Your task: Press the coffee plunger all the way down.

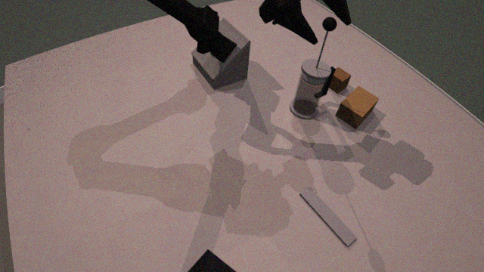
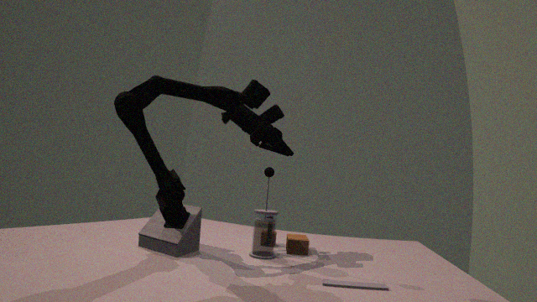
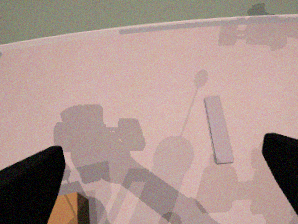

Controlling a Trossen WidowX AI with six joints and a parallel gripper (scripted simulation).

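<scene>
The glass coffee press lies 70 mm behind my gripper tip, 120 mm to the left of it and 180 mm below it. The rest, counted from my gripper tip: flat grey strip 180 mm ahead, 90 mm to the right, 310 mm below.
</scene>
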